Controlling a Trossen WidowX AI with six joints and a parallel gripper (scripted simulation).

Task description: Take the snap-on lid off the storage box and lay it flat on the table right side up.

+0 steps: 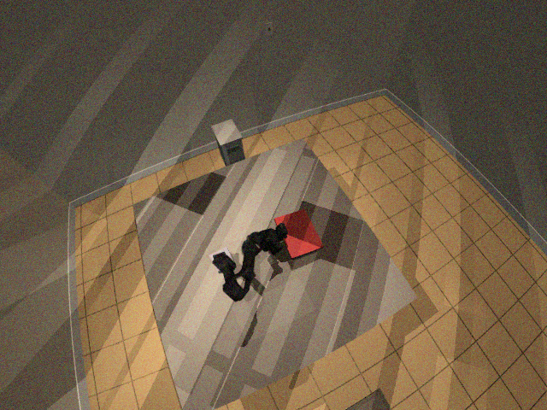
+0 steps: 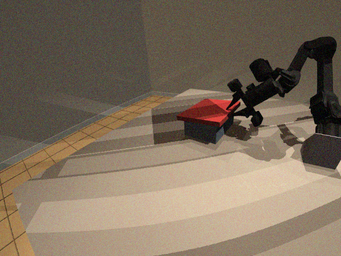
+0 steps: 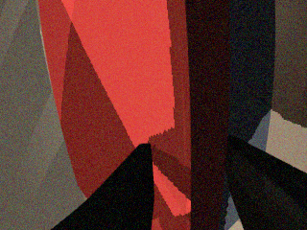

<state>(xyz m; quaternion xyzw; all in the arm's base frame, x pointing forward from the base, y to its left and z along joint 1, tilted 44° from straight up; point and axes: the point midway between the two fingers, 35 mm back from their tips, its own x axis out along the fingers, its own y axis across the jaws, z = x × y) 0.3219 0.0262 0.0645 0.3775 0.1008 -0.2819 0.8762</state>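
Now: gripper tip 8 cm short of the red lid. Also, from my gripper tip: blue-grey box: 8 cm ahead, 5 cm below.
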